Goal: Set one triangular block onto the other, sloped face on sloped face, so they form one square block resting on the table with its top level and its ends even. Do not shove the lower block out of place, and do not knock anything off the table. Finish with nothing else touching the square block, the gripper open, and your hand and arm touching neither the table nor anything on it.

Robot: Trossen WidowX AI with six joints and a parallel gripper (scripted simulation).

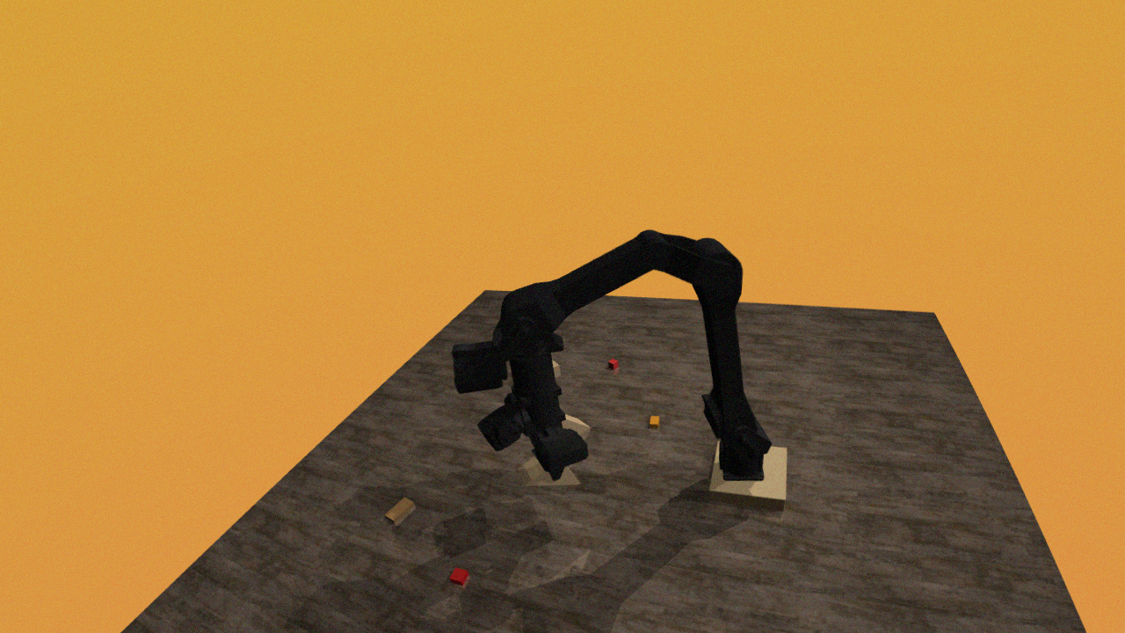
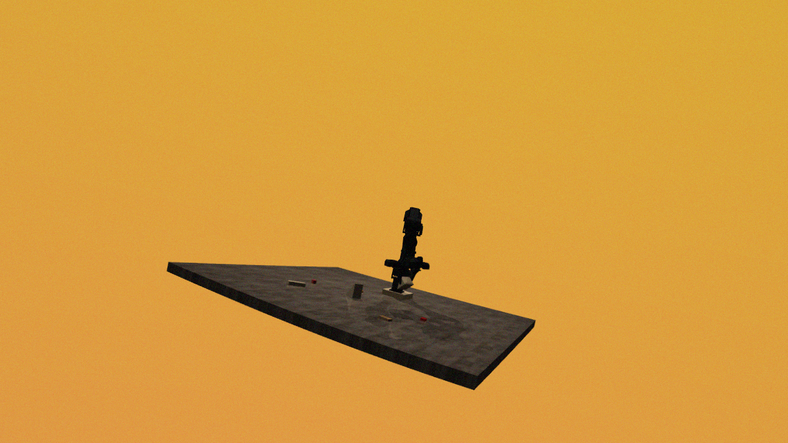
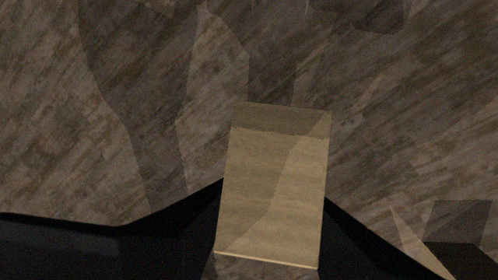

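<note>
Now: the pale tan triangular block 10 mm above my gripper tip. Also, from my gripper tip: orange cube: 240 mm to the right, 140 mm behind, 100 mm below; then pale bar: 440 mm to the right, 120 mm ahead, 100 mm below.
</note>
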